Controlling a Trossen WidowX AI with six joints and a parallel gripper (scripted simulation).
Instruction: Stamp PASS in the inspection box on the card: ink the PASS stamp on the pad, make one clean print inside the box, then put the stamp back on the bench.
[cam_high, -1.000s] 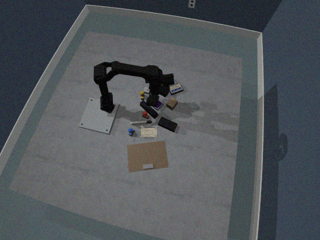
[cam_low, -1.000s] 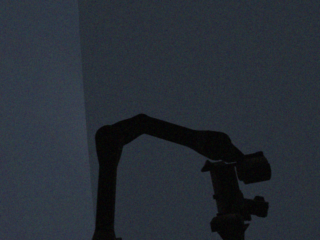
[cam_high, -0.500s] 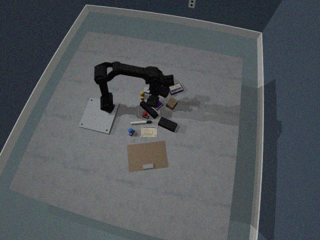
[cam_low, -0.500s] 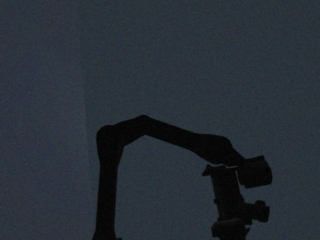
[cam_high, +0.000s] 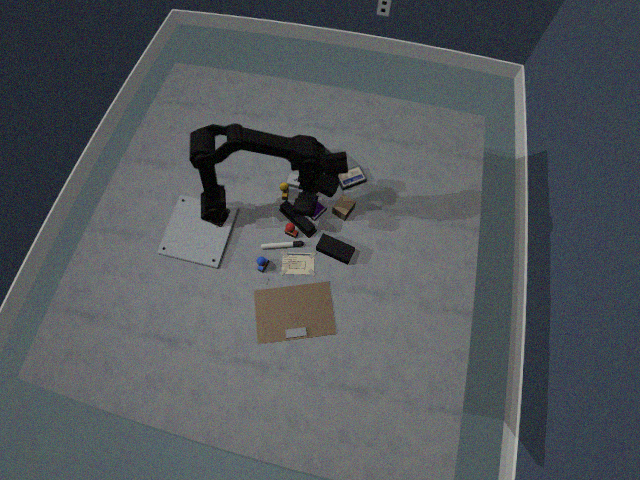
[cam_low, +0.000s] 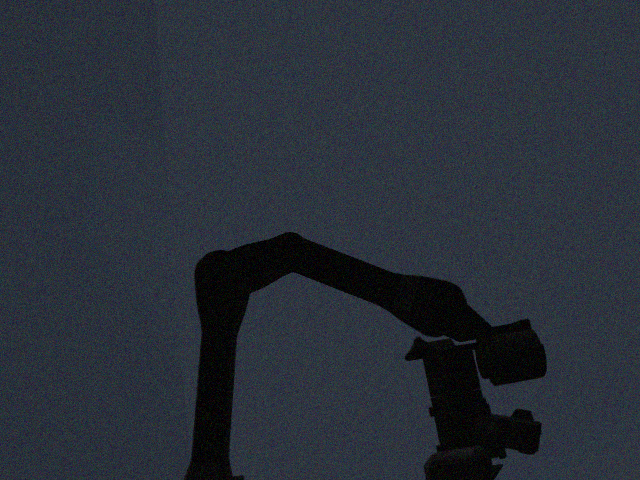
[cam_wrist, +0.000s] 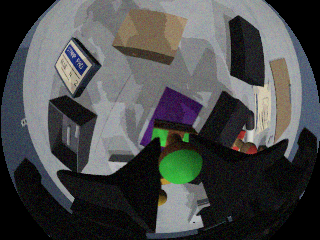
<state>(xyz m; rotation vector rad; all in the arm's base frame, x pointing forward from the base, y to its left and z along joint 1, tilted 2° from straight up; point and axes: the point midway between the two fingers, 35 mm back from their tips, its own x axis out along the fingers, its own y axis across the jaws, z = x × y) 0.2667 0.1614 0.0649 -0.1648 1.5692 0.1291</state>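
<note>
My gripper tip is now 50 mm above the purple ink pad. From my gripper tip the other things lie so: long black bar 20 mm behind, 60 mm to the right, 40 mm below; yellow stamp 100 mm behind, 10 mm to the left, 40 mm below; green-knobbed stamp right at my gripper tip.
</note>
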